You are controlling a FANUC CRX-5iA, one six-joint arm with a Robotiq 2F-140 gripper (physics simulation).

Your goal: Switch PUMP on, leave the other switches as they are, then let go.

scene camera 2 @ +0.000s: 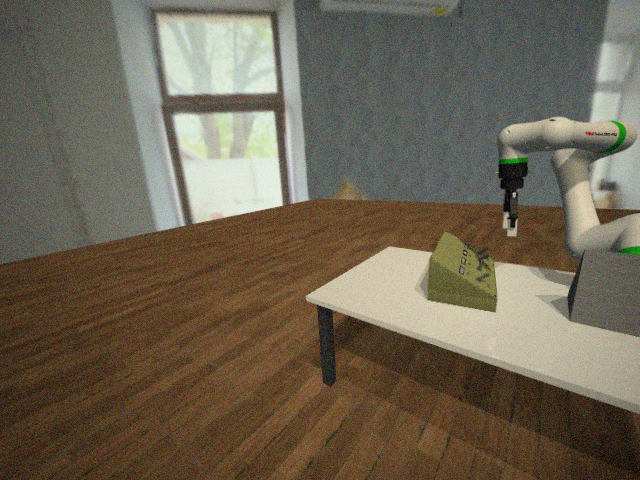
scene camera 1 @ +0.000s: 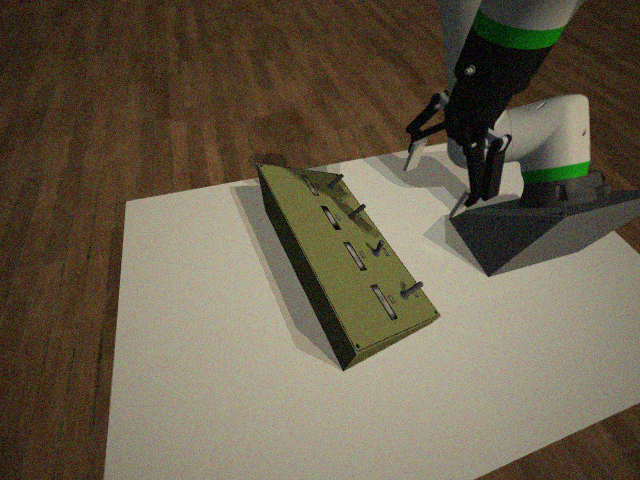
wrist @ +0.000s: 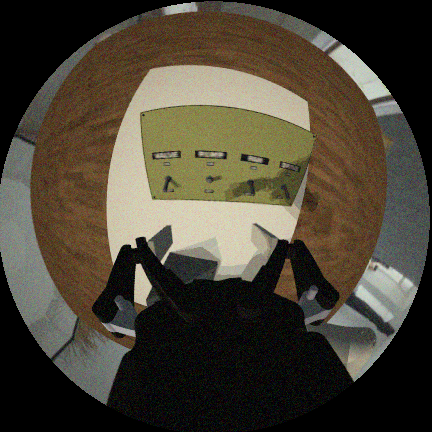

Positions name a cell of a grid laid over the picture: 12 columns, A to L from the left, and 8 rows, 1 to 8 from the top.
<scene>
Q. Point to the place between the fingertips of my gripper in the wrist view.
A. F5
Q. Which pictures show my gripper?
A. Scene camera 2, scene camera 1 and the wrist view: all of them.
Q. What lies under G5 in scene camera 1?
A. An olive sloped switch panel.
</scene>
